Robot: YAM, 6 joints.
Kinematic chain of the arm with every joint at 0, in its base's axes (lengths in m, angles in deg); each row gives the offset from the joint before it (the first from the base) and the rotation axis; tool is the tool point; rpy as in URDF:
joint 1: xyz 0 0 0.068 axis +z
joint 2: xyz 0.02 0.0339 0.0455 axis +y
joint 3: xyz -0.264 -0.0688 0 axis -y
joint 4: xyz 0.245 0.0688 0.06 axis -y
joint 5: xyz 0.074 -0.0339 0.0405 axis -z
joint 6: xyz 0.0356 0 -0.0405 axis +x
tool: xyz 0 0 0 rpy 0 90 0
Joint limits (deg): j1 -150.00..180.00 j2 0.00..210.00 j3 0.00..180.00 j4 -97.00..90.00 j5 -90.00..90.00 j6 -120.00..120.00
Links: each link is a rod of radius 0.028 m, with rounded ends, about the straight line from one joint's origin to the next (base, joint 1, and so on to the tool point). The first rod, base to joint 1, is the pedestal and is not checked.
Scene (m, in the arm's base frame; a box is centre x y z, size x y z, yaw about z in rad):
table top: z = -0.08
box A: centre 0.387 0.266 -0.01 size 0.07 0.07 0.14 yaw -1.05
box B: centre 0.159 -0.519 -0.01 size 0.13 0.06 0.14 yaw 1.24
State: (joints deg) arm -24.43 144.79 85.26 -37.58 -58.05 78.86
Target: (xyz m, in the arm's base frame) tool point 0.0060 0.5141 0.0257
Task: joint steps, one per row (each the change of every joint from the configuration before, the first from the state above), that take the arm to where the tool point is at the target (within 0.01 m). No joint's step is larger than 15 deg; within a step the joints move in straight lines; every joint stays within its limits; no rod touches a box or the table.
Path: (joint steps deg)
1: 13.80 -4.16 3.54 0.84 -0.32 0.00
2: 13.80 -4.16 3.53 0.83 -0.32 0.00
3: 13.80 -4.16 3.54 0.84 -0.32 0.00
4: 13.79 -4.16 3.53 0.83 -0.32 0.00
5: 13.80 6.26 2.77 2.61 0.18 0.00
6: 13.79 6.25 2.77 2.60 0.18 0.00
7: 13.80 6.26 2.77 2.61 0.17 0.00
8: 13.79 6.26 2.77 2.61 0.18 0.00

